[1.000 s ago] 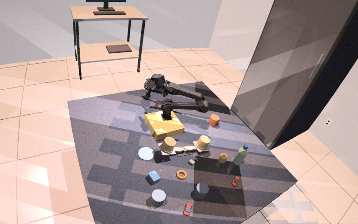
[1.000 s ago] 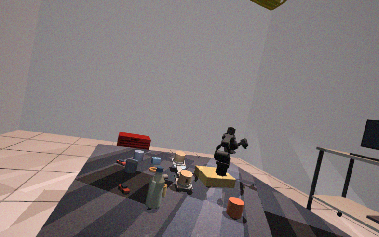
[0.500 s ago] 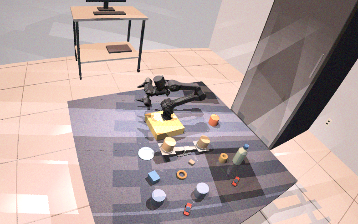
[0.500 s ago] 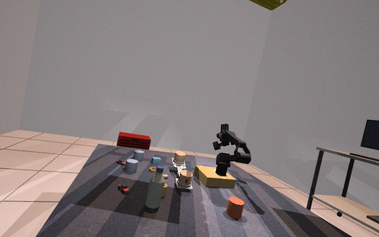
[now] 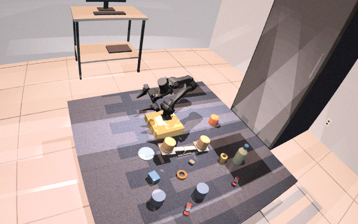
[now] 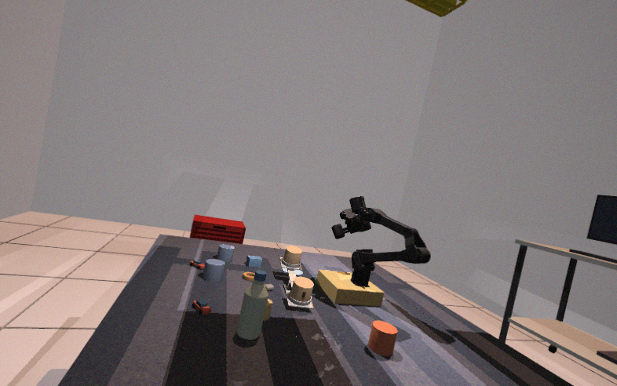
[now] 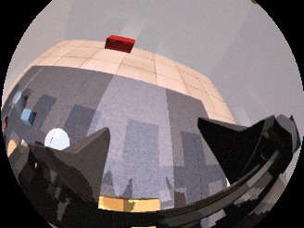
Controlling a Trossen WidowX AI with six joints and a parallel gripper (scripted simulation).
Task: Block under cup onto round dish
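Right now the grey block is 250 mm ahead of my gripper tip, 380 mm to the left of it and 180 mm below it. The rest, counted from my gripper tip: pale blue round dish: 220 mm ahead, 10 mm to the left, 220 mm below; then blue cube: 400 mm ahead, 210 mm below; then grey balance: 260 mm ahead, 250 mm to the left, 190 mm below.
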